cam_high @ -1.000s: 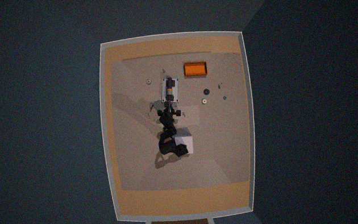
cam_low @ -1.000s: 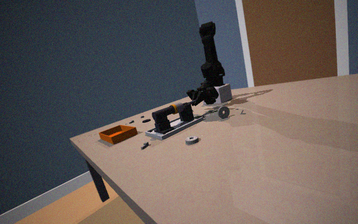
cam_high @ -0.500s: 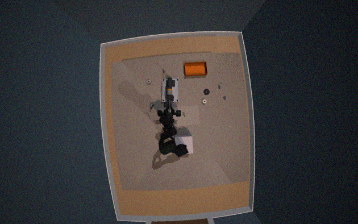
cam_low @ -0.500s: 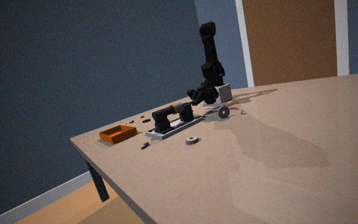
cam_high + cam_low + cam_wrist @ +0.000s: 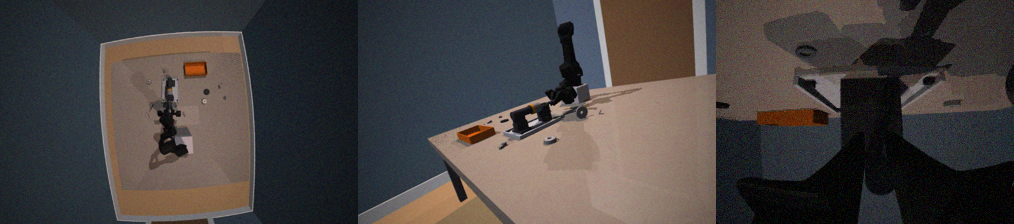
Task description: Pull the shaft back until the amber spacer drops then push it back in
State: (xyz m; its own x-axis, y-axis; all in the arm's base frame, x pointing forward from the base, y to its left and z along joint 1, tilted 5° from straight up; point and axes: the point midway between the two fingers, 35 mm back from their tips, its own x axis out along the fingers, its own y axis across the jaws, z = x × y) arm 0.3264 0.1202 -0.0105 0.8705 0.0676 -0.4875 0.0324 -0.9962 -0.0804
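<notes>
My gripper tip is now 100 mm short of the grey spacer and 20 mm below it. The rest, counted from my gripper tip: amber spacer 130 mm ahead, 20 mm above; orange tray 340 mm ahead, 220 mm to the right, 50 mm below.
</notes>
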